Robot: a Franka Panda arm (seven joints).
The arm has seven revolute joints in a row. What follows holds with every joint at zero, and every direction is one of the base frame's. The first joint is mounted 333 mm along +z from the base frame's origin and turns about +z. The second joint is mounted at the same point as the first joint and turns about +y. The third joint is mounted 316 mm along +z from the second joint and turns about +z. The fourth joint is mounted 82.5 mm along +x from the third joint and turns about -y. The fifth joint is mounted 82.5 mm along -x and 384 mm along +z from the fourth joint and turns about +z. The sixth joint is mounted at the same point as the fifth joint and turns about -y. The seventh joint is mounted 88 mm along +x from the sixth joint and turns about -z. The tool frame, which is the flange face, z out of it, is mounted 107 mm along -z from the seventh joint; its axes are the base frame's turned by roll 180, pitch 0 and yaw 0 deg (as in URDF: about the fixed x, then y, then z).
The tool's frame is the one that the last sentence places.
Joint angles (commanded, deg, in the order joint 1, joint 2, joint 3, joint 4, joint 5, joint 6, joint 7), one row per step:
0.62, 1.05, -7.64, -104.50, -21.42, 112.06, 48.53
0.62, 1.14, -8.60, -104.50, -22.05, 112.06, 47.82
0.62, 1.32, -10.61, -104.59, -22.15, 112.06, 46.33
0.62, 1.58, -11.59, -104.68, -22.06, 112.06, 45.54
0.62, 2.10, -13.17, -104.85, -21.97, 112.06, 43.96
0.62, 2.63, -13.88, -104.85, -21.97, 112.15, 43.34
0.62, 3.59, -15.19, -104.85, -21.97, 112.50, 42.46
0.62, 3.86, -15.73, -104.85, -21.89, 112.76, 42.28
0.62, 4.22, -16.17, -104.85, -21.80, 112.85, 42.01
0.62, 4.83, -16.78, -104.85, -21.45, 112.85, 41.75
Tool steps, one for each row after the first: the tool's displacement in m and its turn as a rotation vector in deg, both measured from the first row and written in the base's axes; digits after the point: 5 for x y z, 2 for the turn. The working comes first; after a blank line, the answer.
Tool pose at each row, in the base's axes (x y z in m, rotation vector in deg; the steps are taken from these numbers as rounded here):
0.57385, -0.09449, 0.53219, 147.79, -66.65, 18.96
0.57247, -0.10470, 0.53159, 147.06, -66.36, 18.71
0.56888, -0.12465, 0.52916, 146.36, -66.71, 17.60
0.56737, -0.13414, 0.52584, 146.12, -66.84, 16.70
0.56483, -0.14940, 0.51935, 145.84, -66.55, 15.03
0.56480, -0.15624, 0.51436, 145.61, -66.41, 14.16
0.56470, -0.16875, 0.50567, 145.11, -66.45, 12.89
0.56439, -0.17377, 0.50348, 144.91, -66.79, 12.71
0.56429, -0.17786, 0.50015, 144.76, -66.90, 12.19
0.56417, -0.18333, 0.49417, 144.57, -67.37, 11.14

-0.00138, -0.01021, -0.00060, -0.68, 0.42, -0.13
-0.00497, -0.03016, -0.00303, -0.91, 1.25, -0.73
-0.00648, -0.03965, -0.00635, -0.88, 1.88, -1.00
-0.00902, -0.05491, -0.01284, -0.90, 3.14, -1.12
-0.00905, -0.06175, -0.01783, -0.96, 3.81, -1.23
-0.00915, -0.07426, -0.02652, -1.09, 4.78, -1.59
-0.00946, -0.07928, -0.02871, -1.07, 4.86, -1.88
-0.00956, -0.08337, -0.03204, -1.04, 5.21, -2.06
-0.00968, -0.08884, -0.03802, -0.76, 5.84, -2.53

